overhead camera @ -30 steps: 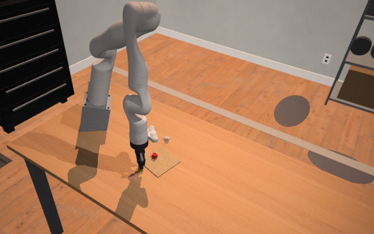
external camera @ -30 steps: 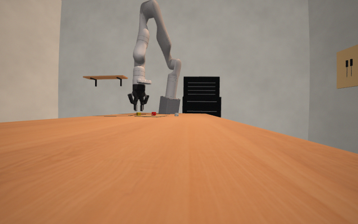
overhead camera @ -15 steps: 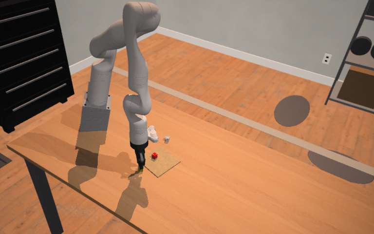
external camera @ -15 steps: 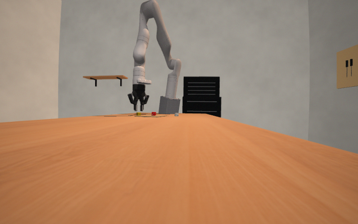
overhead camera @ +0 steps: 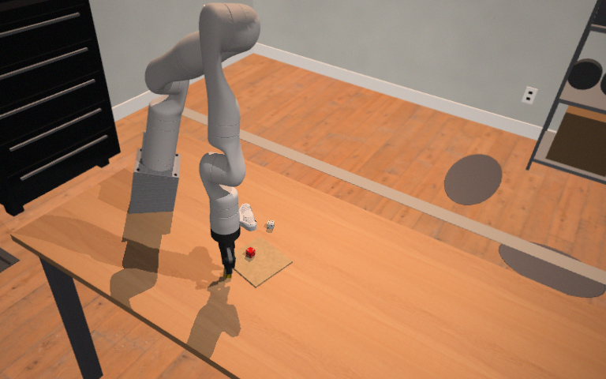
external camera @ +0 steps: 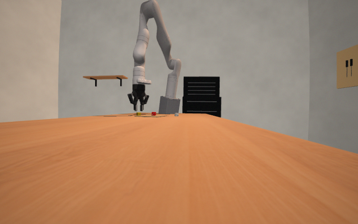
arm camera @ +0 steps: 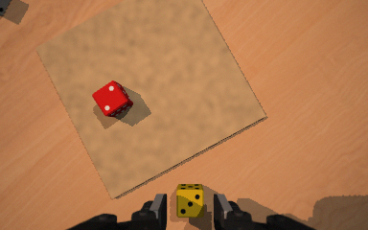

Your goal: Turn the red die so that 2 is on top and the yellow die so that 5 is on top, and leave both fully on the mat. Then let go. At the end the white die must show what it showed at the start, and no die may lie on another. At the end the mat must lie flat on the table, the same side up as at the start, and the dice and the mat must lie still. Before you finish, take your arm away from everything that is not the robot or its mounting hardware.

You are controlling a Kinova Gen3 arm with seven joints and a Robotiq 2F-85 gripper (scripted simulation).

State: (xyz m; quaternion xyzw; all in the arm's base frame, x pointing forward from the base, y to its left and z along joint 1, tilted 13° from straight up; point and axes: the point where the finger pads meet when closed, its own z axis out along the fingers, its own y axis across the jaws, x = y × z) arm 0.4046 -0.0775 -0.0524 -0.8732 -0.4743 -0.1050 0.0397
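My gripper is now 4 cm above the yellow die. From my hand the other things lie so: white die (5 cm behind, 23 cm to the left, 4 cm below); then tan mat (2 cm ahead, 10 cm to the left, 4 cm below); then red die (1 cm behind, 10 cm to the left, 3 cm below).
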